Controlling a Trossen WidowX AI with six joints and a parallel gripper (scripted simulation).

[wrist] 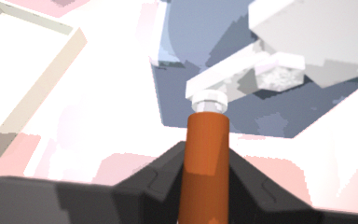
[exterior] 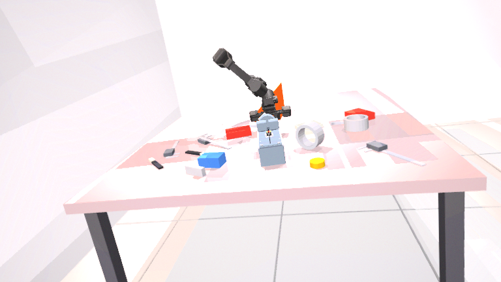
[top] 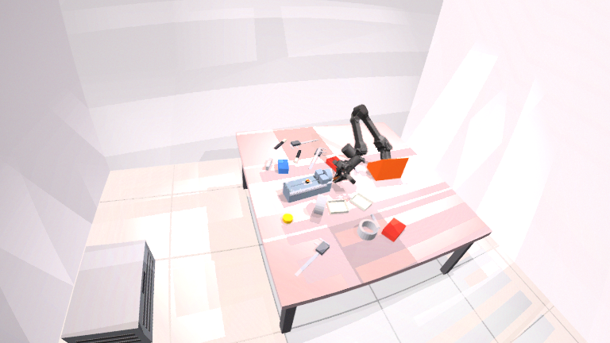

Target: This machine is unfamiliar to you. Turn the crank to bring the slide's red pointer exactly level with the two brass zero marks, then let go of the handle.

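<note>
The orange handle lies 2 cm behind my gripper tip and 2 cm above it. Also, from my gripper tip: red pointer: 16 cm ahead, 4 cm above; then yellow disc: 32 cm ahead, 18 cm to the left, 3 cm below; then blue block: 24 cm ahead, 22 cm to the right, 2 cm below.
</note>
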